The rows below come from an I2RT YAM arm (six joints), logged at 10 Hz.
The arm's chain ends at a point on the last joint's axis. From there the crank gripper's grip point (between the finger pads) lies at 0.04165 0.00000 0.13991 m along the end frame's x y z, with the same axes.
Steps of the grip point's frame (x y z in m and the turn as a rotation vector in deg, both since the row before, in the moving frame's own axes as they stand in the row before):
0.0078 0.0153 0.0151 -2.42 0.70 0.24
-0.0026 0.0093 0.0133 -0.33 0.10 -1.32
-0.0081 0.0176 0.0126 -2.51 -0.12 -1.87
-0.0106 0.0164 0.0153 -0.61 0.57 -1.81
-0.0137 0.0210 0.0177 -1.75 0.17 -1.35
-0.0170 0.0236 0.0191 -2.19 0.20 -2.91
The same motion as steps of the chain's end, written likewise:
0.0061 0.0092 0.0157 -2.42 0.70 0.24
-0.0028 0.0095 0.0134 -0.33 0.10 -1.32
-0.0079 0.0128 0.0126 -2.51 -0.12 -1.87
-0.0120 0.0163 0.0157 -0.61 0.57 -1.81
-0.0142 0.0177 0.0179 -1.75 0.17 -1.35
-0.0176 0.0204 0.0193 -2.19 0.20 -2.91

